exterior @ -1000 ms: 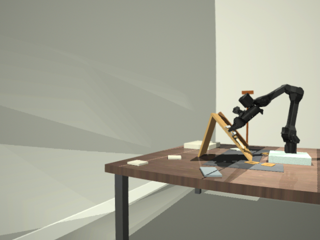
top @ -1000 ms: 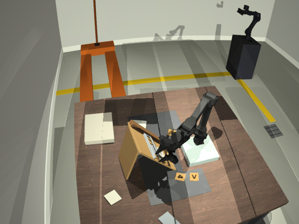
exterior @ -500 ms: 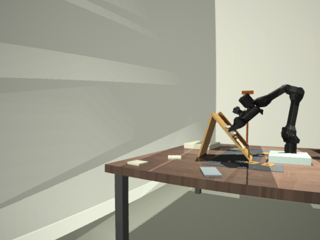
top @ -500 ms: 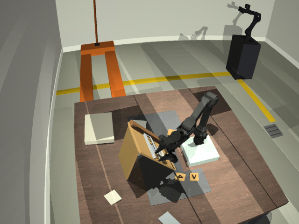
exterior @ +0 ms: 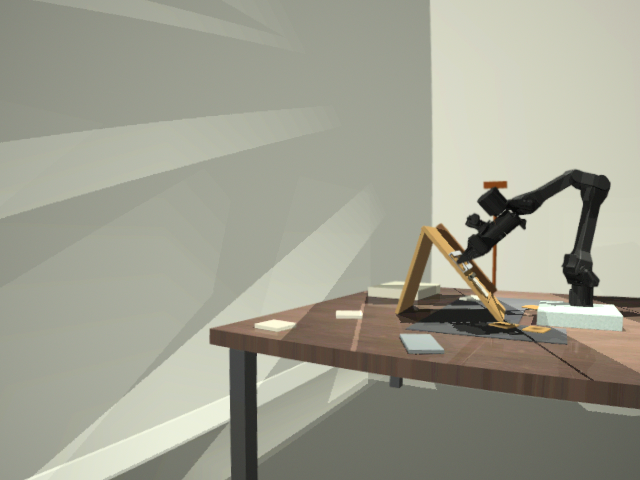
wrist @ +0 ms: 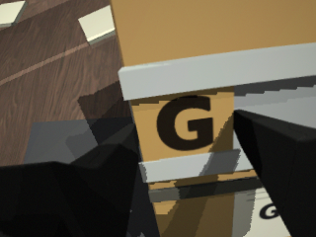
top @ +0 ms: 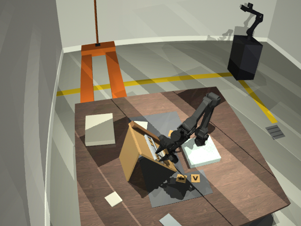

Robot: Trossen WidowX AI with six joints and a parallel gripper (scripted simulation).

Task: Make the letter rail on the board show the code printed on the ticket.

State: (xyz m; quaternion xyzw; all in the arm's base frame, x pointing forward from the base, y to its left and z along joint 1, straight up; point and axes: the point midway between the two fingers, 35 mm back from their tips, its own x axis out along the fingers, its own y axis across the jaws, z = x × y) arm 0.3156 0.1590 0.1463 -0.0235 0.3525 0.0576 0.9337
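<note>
My gripper tip is 5 cm past the white ticket, 8 cm to the left of it and 7 cm above it. The rest, counted from my gripper tip: white card (3 cm ahead, 42 cm to the right, 16 cm below); then grey-blue pad (2 cm behind, 38 cm to the left, 16 cm below); then grey mat (14 cm behind, 13 cm to the right, 16 cm below).
</note>
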